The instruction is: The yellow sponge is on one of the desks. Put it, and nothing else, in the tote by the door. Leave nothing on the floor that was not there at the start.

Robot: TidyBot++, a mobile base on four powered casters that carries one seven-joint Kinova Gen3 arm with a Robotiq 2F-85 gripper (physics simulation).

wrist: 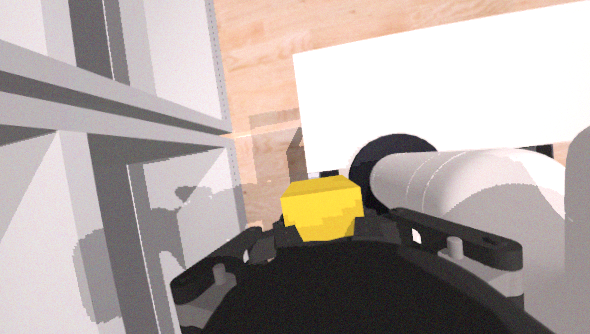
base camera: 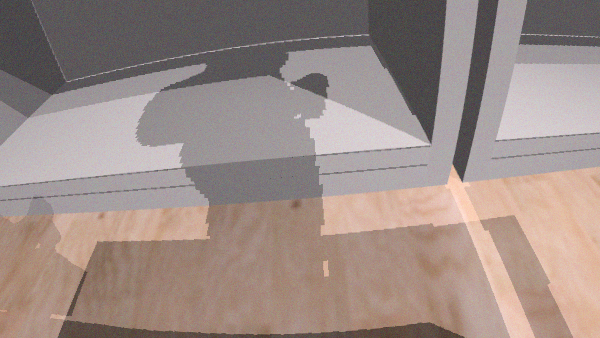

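Seen in the pictures: arm's base, origin of its link: (wrist: 397,180).
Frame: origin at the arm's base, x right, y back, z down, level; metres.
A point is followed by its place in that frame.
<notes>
The yellow sponge (wrist: 322,212) {x 0.025, y -0.125, z -0.227 m} is a bright yellow block in the middle of the wrist view. My gripper (wrist: 321,212) {x 0.006, y -0.128, z -0.166 m} is shut on it, with one dark finger on each side, and holds it up above the floor beside my base. The gripper does not show in the base camera view. The tote and the door do not show in either view.
A grey open-fronted shelf unit (base camera: 462,90) (wrist: 150,117) stands close in front of my base, with bays on both sides of its uprights. The wooden floor (base camera: 560,210) {x 0.341, y -0.388, z 0.396 m} (wrist: 265,30) {x 0.580, y -0.276, z 0.396 m} runs up to its foot. My white base top (wrist: 425,90) shows beside the arm (wrist: 440,175) {x 0.030, y -0.035, z -0.180 m}.
</notes>
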